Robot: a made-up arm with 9 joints. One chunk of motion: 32 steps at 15 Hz.
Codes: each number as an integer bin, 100 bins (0 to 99) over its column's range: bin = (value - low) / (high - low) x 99, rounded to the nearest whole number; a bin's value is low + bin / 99 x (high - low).
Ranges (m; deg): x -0.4..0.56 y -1.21..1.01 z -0.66..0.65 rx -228..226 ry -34..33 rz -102..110
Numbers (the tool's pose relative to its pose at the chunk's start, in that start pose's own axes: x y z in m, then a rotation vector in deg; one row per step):
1: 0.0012 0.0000 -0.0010 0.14 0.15 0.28
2: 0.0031 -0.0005 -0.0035 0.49 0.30 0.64
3: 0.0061 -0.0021 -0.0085 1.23 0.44 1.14
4: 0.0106 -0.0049 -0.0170 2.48 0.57 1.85
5: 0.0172 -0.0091 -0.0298 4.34 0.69 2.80
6: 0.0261 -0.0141 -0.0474 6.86 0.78 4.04
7: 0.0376 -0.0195 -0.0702 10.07 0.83 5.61
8: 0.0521 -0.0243 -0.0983 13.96 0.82 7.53
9: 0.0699 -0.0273 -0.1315 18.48 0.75 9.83
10: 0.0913 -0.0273 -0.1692 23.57 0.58 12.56
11: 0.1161 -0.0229 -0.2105 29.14 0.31 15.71
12: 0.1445 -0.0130 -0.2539 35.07 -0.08 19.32
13: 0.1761 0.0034 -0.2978 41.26 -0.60 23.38
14: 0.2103 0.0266 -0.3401 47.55 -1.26 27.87
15: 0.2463 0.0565 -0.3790 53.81 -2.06 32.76
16: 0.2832 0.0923 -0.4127 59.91 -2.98 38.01
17: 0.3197 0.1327 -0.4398 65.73 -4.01 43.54
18: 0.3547 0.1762 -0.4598 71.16 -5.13 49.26
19: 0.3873 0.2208 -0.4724 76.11 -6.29 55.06
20: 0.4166 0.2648 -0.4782 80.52 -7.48 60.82
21: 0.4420 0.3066 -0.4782 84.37 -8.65 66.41
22: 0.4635 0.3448 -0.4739 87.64 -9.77 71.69
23: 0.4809 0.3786 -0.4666 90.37 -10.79 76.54
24: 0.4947 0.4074 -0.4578 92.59 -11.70 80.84
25: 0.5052 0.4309 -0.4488 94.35 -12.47 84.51
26: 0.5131 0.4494 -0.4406 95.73 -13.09 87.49
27: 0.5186 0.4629 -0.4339 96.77 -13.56 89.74
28: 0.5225 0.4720 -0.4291 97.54 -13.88 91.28
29: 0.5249 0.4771 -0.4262 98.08 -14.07 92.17
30: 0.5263 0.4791 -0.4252 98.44 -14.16 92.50
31: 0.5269 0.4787 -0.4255 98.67 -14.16 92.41
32: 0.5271 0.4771 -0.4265 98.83 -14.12 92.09
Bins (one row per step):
1: 41 54 50 50 50 48
2: 42 54 50 50 51 48
3: 42 54 49 50 51 48
4: 42 54 49 50 51 48
5: 43 54 48 51 51 49
6: 44 53 46 51 51 50
7: 45 53 45 52 51 50
8: 47 53 42 53 51 51
9: 48 53 40 54 51 52
10: 51 53 37 55 51 53
11: 53 53 34 56 51 55
12: 56 53 31 57 50 57
13: 59 54 27 59 49 59
14: 63 55 24 60 48 61
15: 67 56 21 61 47 63
16: 70 58 19 63 46 65
17: 74 60 17 64 44 68
18: 78 62 15 65 43 71
19: 81 64 14 66 41 73
20: 84 66 14 67 39 76
21: 87 68 14 68 37 79
22: 89 69 14 69 36 81
23: 91 71 15 69 34 83
24: 92 72 15 70 33 85
25: 93 73 16 70 32 87
26: 94 74 17 71 31 88
27: 95 75 17 71 30 90
28: 95 75 17 71 30 90
29: 95 75 18 71 29 91
30: 96 75 18 71 29 91
31: 96 75 18 71 29 91
32: 96 75 18 71 29 91

